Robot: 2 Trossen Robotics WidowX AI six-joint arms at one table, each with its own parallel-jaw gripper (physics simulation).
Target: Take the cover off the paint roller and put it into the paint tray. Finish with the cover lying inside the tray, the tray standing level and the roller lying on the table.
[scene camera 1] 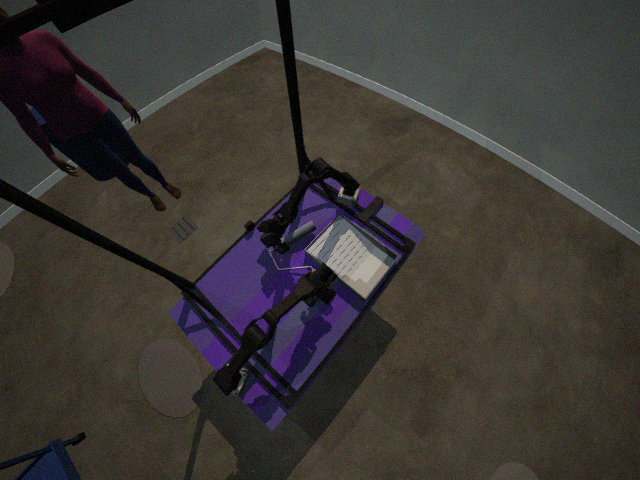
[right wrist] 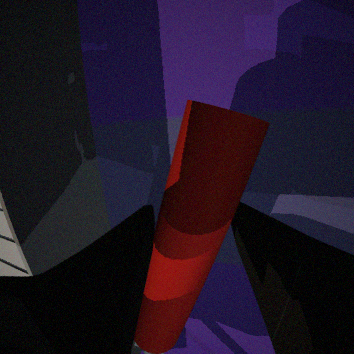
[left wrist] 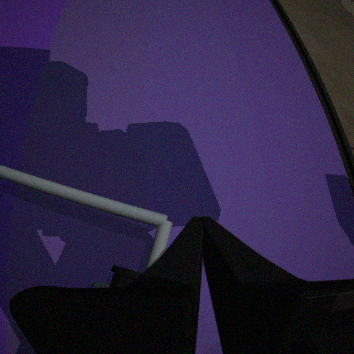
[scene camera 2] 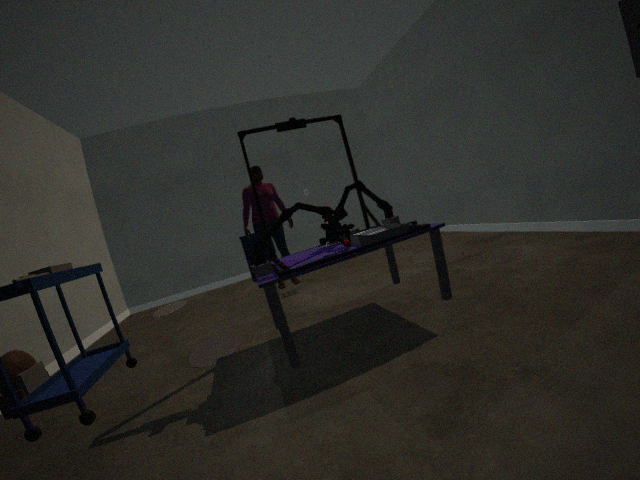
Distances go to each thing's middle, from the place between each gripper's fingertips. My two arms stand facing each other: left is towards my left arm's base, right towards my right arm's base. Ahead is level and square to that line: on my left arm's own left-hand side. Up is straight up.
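Scene:
White paint tray (scene camera 1: 360, 261): 1 cm above my right hand, 21 cm to the left of it and 4 cm ahead of it. Going by its middle, the white paint tray is nearer to my right hand than to my left hand.
Relative to my left hand, the tray is 1 cm below, 39 cm ahead and 18 cm to the left.

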